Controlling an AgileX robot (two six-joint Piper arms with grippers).
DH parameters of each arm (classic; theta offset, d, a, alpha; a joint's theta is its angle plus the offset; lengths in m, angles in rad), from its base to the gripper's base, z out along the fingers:
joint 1: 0 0.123 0 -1.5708
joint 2: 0.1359 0 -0.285 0
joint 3: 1.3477 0 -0.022 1.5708
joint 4: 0 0.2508 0 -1.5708
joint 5: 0 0 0.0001 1.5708
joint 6: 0 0.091 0 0
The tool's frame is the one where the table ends.
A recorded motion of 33 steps. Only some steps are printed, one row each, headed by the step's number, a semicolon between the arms.
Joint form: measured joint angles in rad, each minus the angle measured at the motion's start. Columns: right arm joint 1, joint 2, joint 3, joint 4, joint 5, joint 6; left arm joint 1, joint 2, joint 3, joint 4, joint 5, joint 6.
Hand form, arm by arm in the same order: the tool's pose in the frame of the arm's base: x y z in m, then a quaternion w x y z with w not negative. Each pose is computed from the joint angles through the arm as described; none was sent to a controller.
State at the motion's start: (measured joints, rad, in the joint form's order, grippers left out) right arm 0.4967 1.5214 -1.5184 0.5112 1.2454 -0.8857; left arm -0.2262 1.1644 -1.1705 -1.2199 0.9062 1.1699
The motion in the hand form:
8: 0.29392 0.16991 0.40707 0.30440 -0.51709 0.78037 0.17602; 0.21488 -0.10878 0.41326 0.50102 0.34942 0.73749 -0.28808
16: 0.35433 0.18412 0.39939 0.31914 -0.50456 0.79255 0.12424; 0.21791 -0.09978 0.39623 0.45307 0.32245 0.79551 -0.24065
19: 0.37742 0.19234 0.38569 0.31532 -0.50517 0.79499 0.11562; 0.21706 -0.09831 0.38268 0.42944 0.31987 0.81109 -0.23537
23: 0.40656 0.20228 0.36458 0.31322 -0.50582 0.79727 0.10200; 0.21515 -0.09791 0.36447 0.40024 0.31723 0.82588 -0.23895
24: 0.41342 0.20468 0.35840 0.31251 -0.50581 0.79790 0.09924; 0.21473 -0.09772 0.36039 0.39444 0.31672 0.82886 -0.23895
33: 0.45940 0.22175 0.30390 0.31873 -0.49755 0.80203 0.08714; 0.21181 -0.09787 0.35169 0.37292 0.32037 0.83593 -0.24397
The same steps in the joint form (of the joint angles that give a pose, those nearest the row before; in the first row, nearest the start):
8: -0.0864 0.0910 -0.2097 -0.0435 -0.0235 0.0895; 0.0000 -0.0035 0.0000 0.2091 -0.0595 -0.1430
16: -0.0922 0.3108 -0.4763 -0.1546 -0.0297 0.1365; 0.0000 -0.0044 0.0172 0.4322 -0.0593 -0.3422
19: -0.0922 0.4051 -0.5650 -0.1736 -0.0297 0.1383; 0.0000 -0.0059 0.0556 0.4646 -0.0510 -0.3650
23: -0.0922 0.5285 -0.6807 -0.2017 -0.0368 0.1390; 0.0000 -0.0059 0.1120 0.4711 -0.0419 -0.3706
24: -0.0922 0.5587 -0.7070 -0.2074 -0.0399 0.1390; 0.0000 -0.0059 0.1249 0.4729 -0.0419 -0.3706
33: -0.0922 0.7649 -0.8515 -0.2273 -0.1180 0.1390; 0.0000 -0.0059 0.1493 0.4768 -0.0167 -0.3731

